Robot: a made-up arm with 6 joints.
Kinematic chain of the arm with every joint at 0, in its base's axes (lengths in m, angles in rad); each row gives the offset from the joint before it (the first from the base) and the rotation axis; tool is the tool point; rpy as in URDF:
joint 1: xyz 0 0 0.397 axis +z
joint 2: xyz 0 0 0 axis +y
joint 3: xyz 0.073 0 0.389 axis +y
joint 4: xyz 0.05 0 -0.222 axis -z
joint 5: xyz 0 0 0 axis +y
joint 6: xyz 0.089 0 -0.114 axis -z
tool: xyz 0 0 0 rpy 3.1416 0 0
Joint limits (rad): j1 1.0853..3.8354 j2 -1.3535..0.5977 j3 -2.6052..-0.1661 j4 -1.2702..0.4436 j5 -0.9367..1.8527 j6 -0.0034..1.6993
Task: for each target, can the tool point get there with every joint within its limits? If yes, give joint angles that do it. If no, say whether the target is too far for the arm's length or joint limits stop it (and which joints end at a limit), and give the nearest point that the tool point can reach.
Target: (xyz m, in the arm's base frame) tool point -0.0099 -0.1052 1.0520
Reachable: yes | joints 3.1863 -0.5100 -1.7519 -0.9431 -0.4427 1.1851
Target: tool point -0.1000 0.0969 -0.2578
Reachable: no: joint limits stop it (at a limit: joint 2) | nearest point -0.1610 0.1560 0.3094 | short by 0.574 m
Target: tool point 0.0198 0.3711 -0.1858
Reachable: no: joint limits stop it (at a limit: joint 2) | nearest point 0.0170 0.3184 0.3074 | short by 0.496 m
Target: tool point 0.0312 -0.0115 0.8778
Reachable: yes | joints 1.3761 -1.0274 -1.1080 -0.9883 0.9382 0.1526
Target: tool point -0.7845 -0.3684 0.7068
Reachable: no: too far | nearest point -0.5892 -0.2767 0.6960 | short by 0.216 m
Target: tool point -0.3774 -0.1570 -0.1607
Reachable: no: joint limits stop it (at a limit: joint 2) | nearest point -0.3103 -0.1291 0.3097 | short by 0.476 m
